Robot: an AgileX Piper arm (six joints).
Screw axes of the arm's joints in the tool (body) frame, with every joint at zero. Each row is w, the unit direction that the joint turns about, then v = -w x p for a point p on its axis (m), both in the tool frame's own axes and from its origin. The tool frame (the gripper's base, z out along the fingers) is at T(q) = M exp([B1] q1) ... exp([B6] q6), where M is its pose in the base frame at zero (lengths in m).
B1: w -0.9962 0 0.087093 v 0.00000 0.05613 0.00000
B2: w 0 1 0 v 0.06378 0.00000 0.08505
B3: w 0 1 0 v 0.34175 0.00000 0.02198
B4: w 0 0 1 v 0.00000 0.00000 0.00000
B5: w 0 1 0 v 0.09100 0.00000 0.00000
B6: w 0 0 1 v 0.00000 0.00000 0.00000
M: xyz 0.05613 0.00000 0.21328 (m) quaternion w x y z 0.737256 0 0.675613 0
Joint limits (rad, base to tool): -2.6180..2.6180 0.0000..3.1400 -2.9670..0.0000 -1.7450..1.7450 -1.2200..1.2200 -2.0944..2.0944
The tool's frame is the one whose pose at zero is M.
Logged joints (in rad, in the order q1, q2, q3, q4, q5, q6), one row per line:
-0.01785 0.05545 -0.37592 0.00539 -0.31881 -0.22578
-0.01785 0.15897 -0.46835 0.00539 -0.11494 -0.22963
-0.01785 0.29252 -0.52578 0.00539 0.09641 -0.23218
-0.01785 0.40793 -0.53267 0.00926 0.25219 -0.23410
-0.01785 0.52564 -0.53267 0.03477 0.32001 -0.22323
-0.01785 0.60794 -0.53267 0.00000 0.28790 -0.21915
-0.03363 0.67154 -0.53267 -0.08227 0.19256 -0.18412
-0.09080 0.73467 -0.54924 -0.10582 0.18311 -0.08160
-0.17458 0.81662 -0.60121 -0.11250 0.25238 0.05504
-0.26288 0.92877 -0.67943 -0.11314 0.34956 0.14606
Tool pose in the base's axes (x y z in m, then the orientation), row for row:
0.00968 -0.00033 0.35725 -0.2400 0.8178 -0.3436
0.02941 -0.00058 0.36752 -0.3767 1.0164 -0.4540
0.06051 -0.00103 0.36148 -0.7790 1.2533 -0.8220
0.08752 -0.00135 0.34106 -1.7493 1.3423 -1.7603
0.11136 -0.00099 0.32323 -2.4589 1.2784 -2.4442
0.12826 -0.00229 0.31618 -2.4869 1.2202 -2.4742
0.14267 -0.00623 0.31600 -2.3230 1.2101 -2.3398
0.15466 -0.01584 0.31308 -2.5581 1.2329 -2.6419
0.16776 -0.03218 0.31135 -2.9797 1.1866 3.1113
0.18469 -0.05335 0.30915 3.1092 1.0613 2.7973
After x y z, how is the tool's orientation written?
As angles about the fixed x, y, z axes (roll, pitch, yaw), in radians.
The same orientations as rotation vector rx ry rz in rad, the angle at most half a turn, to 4 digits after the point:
-0.0841 0.8421 -0.2248
-0.1089 1.0561 -0.2193
-0.1411 1.3423 -0.2061
-0.1687 1.6053 -0.1860
-0.1626 1.7911 -0.1389
-0.1858 1.8406 -0.1653
-0.1988 1.8092 -0.2258
-0.0746 1.8548 -0.2102
0.1363 1.9491 -0.1782
0.3376 2.0573 -0.1763

